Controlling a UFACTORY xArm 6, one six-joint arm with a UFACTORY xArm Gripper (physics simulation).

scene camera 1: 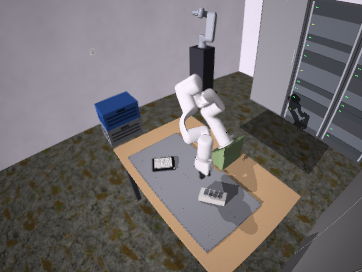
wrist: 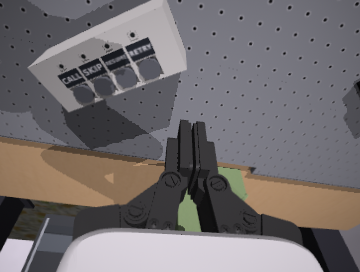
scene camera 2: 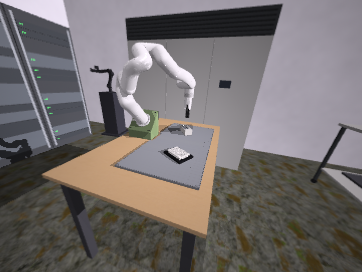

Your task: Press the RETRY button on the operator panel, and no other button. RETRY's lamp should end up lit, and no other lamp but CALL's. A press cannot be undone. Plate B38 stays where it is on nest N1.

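Seen in the pictures: gripper, fingertip midpoint: (scene camera 1: 202, 177) (wrist: 188, 135) (scene camera 2: 187, 117); arm's base, origin of the base link: (scene camera 1: 226, 144) (scene camera 2: 143, 120).
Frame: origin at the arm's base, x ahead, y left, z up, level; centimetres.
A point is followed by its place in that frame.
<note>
The operator panel (scene camera 1: 212, 201) {x 38.0, y 18.9, z -10.3 cm} (scene camera 2: 186, 131) {x 37.0, y 8.6, z -9.1 cm} (wrist: 167, 45) {x 38.3, y 10.2, z -7.7 cm} is a pale box on the grey perforated mat. In the wrist view its round grey buttons are CALL (wrist: 83, 94) {x 31.6, y 20.0, z -7.4 cm}, SKIP (wrist: 104, 86) {x 33.0, y 17.2, z -7.4 cm}, RESUME (wrist: 126, 78) {x 34.3, y 14.6, z -7.4 cm} and RETRY (wrist: 149, 69) {x 35.6, y 12.0, z -7.4 cm}, with labels above them. The small lamps above the labels look dark, and none visibly glows. My gripper (scene camera 1: 201, 176) {x 36.7, y 8.2, z 3.7 cm} (scene camera 2: 187, 117) {x 36.7, y 8.2, z 3.7 cm} (wrist: 188, 135) {x 36.7, y 8.2, z 3.7 cm} is shut and empty, above the mat and apart from the panel, to the RETRY side. Plate B38 (scene camera 1: 163, 163) {x 37.0, y -27.1, z -10.7 cm} (scene camera 2: 178, 152) {x 36.6, y -28.4, z -10.6 cm} lies flat on the black nest N1 (scene camera 1: 165, 170) {x 39.7, y -22.3, z -12.3 cm} (scene camera 2: 186, 160) {x 42.7, y -33.7, z -12.3 cm}.
The perforated mat (scene camera 1: 185, 210) {x 52.7, y 10.0, z -13.1 cm} (scene camera 2: 145, 165) {x 20.8, y -43.8, z -12.9 cm} (wrist: 280, 75) {x 33.7, y -6.2, z -12.9 cm} lies on the wooden table (scene camera 1: 280, 194) {x 1.4, y 51.3, z -14.2 cm} (scene camera 2: 95, 172) {x -1.9, y -54.0, z -14.2 cm} (wrist: 30, 165) {x 6.5, y 39.4, z -14.2 cm}. A green block (scene camera 1: 229, 154) {x 5.9, y 7.1, z -0.9 cm} (scene camera 2: 144, 132) {x 3.7, y -7.0, z -8.4 cm} (wrist: 232, 182) {x 10.0, y -5.3, z -10.3 cm} stands at the arm's base. Blue and grey crates (scene camera 1: 117, 110) stand beyond the table.
</note>
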